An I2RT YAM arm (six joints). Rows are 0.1 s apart.
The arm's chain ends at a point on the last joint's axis. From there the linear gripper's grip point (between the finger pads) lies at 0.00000 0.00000 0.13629 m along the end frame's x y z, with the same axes.
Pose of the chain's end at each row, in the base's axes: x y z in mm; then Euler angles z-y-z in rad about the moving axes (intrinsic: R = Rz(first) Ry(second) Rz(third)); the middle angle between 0 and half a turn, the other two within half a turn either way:
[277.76 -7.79 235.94 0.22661 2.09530 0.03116]
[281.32 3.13 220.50 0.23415 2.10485 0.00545]
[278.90 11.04 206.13 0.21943 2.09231 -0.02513]
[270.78 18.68 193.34 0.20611 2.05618 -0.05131]
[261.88 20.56 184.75 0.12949 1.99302 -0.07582]
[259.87 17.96 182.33 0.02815 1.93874 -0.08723]
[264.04 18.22 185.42 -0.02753 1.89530 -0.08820]
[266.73 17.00 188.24 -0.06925 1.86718 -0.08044]
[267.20 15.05 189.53 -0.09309 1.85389 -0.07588]
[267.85 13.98 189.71 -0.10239 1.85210 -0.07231]
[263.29 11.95 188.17 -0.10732 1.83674 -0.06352]
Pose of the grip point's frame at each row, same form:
[392.71 18.71 167.69 0.22661 2.09530 0.03116]
[395.43 30.35 151.12 0.23415 2.10485 0.00545]
[394.24 36.76 138.23 0.21943 2.09231 -0.02513]
[388.78 43.35 129.75 0.20611 2.05618 -0.05131]
[385.16 36.61 128.90 0.12949 1.99302 -0.07582]
[386.99 21.54 133.31 0.02815 1.93874 -0.08723]
[393.17 14.66 141.97 -0.02753 1.89530 -0.08820]
[396.77 7.98 148.43 -0.06925 1.86718 -0.08044]
[397.50 2.89 151.46 -0.09309 1.85389 -0.07588]
[398.10 0.60 151.87 -0.10239 1.85210 -0.07231]
[394.03 -2.14 152.35 -0.10732 1.83674 -0.06352]

